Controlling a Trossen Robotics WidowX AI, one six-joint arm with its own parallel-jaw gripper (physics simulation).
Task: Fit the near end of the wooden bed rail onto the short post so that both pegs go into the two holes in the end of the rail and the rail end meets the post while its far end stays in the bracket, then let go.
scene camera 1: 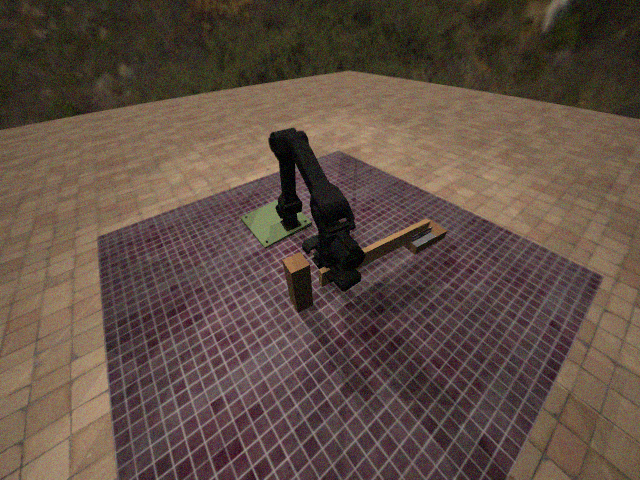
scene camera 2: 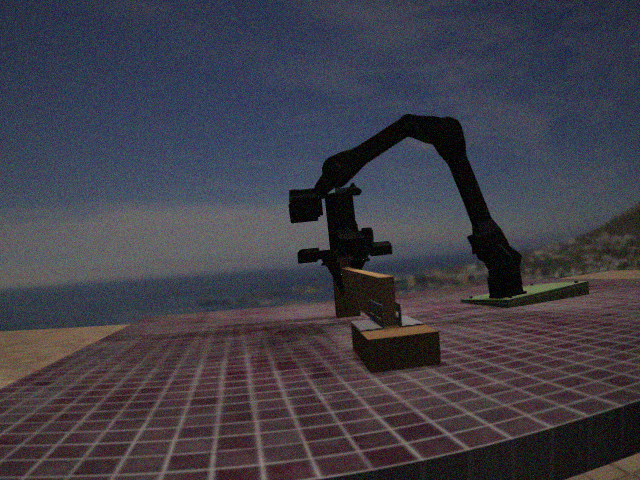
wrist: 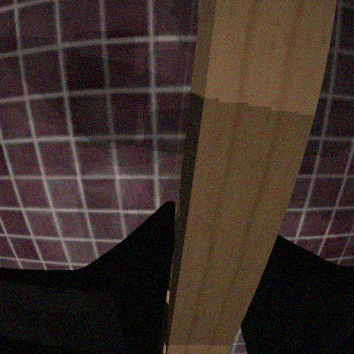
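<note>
The wooden bed rail stands on its narrow edge. Its far end sits between the upright metal cheeks of the bracket, which has a wooden base. My gripper is shut on the rail close to its near end, one finger on each side. The short post stands upright just beyond the near end. In scene camera 1 a narrow gap shows between the post and the rail end. The pegs and the two holes do not show in any view.
The arm's base stands on a green plate to one side of the rail. The post, rail and bracket stand in a line on a purple tiled mat. The forearm hangs over the near part of the rail.
</note>
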